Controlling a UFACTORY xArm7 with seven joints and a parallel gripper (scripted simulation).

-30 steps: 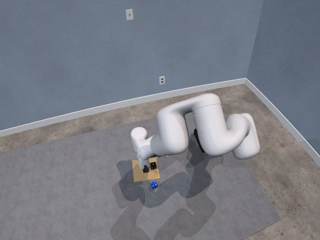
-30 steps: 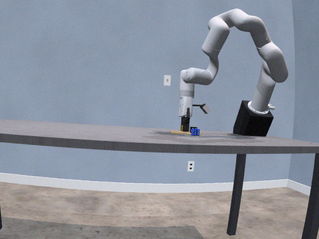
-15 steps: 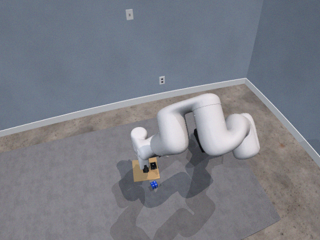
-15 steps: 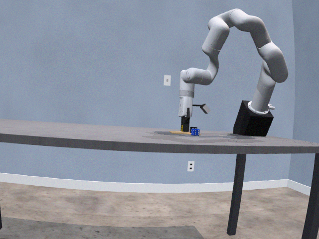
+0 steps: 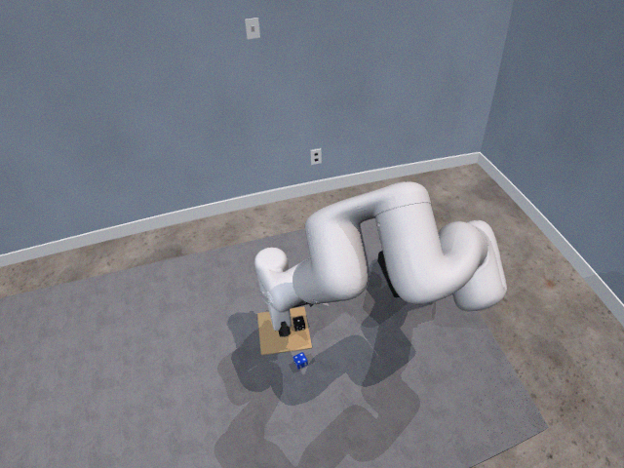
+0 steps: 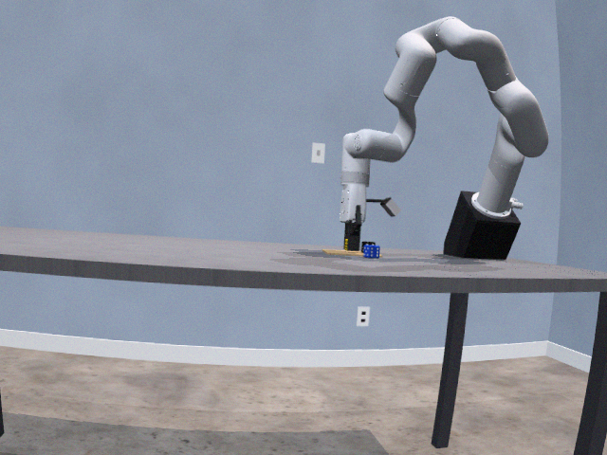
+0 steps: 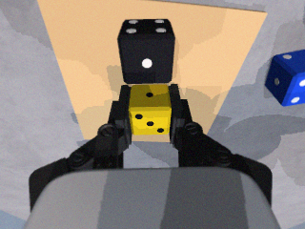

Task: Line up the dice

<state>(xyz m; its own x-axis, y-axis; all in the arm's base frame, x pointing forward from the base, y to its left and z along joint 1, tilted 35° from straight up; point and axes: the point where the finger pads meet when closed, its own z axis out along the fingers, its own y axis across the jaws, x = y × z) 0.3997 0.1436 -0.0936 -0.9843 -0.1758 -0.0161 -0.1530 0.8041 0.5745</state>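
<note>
My hand is 1 cm above the yellow die. Also, from my hand: tan mat: 3 cm below; black die: 5 cm behind, 1 cm to the right, 1 cm below; blue die: 4 cm behind, 11 cm to the left, 1 cm below.
</note>
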